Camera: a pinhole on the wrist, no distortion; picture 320 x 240 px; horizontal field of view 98.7 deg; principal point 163.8 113.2 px. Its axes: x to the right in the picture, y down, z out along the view. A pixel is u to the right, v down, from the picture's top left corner.
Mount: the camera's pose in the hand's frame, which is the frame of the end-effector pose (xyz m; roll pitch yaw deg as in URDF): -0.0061 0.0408 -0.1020 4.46 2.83 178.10
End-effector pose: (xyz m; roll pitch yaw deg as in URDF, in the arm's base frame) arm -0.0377 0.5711 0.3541 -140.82 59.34 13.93
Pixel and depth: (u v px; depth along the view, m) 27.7 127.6 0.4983
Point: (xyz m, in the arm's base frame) -0.1511 0.8085 -0.2138
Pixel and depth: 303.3 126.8 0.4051
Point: -0.4971 0.6049 0.6027
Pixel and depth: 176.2 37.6 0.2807
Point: -0.2624 0.4483 0.2524
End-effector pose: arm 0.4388 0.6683 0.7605 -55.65 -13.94 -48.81
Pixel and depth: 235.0 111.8 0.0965
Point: 0.4240 0.7184 0.7004
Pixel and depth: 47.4 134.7 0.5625
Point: 0.9699 0.6584 1.1485
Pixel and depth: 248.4 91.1 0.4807
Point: 0.5150 1.1697 0.7453
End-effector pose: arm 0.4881 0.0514 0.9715 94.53 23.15 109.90
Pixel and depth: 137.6 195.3 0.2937
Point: 0.6816 0.0967 0.8416
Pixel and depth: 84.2 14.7 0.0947
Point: 0.4570 0.1338 1.0585
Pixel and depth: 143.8 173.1 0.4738
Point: 0.8544 0.1494 0.8113
